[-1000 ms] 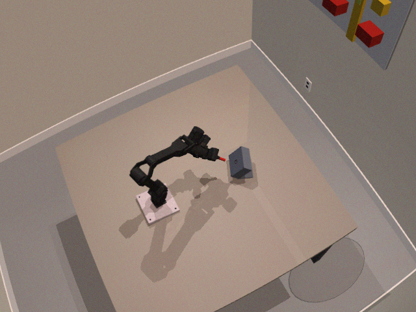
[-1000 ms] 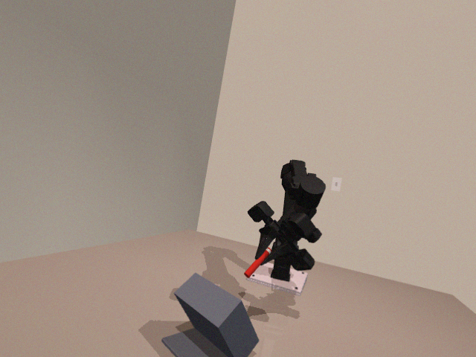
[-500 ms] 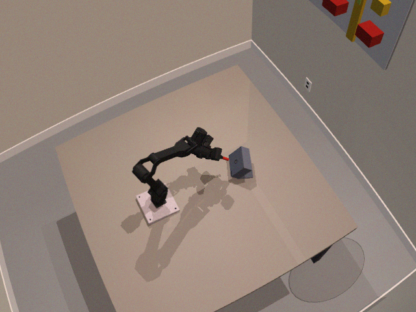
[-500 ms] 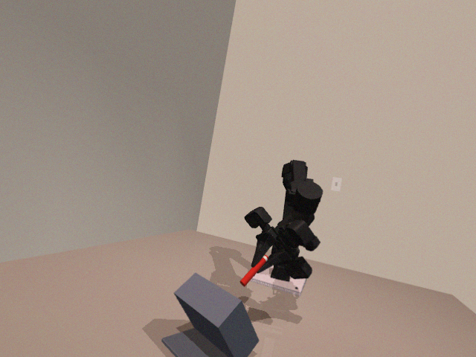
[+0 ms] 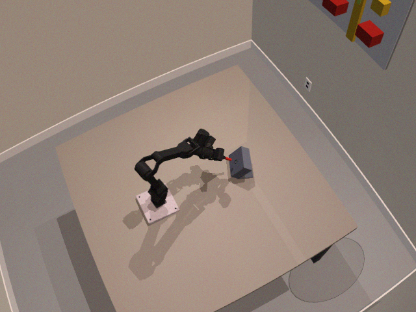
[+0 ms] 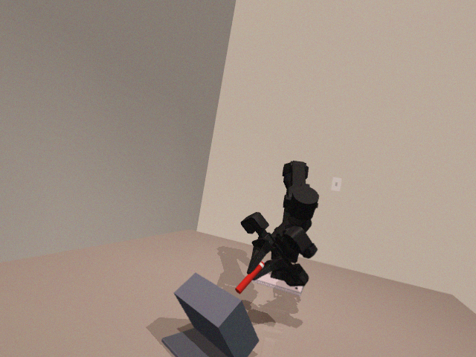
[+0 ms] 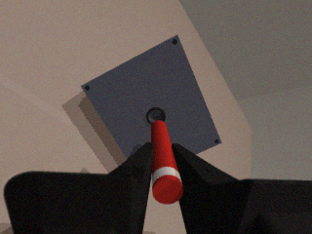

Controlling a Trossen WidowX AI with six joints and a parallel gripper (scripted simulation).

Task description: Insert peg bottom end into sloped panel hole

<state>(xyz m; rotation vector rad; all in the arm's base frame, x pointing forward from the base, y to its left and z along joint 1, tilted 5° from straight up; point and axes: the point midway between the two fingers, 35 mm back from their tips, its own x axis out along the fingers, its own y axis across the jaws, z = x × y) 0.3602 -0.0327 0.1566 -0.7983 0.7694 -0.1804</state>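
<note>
Now: the sloped panel 7 cm ahead of my gripper tip, 6 cm below it and 4 cm to the right of it. Round my gripper tip: red peg 1 cm to the left, 1 cm behind, 1 cm above; blue-grey foot 12 cm below, 9 cm ahead, 5 cm to the right.
</note>
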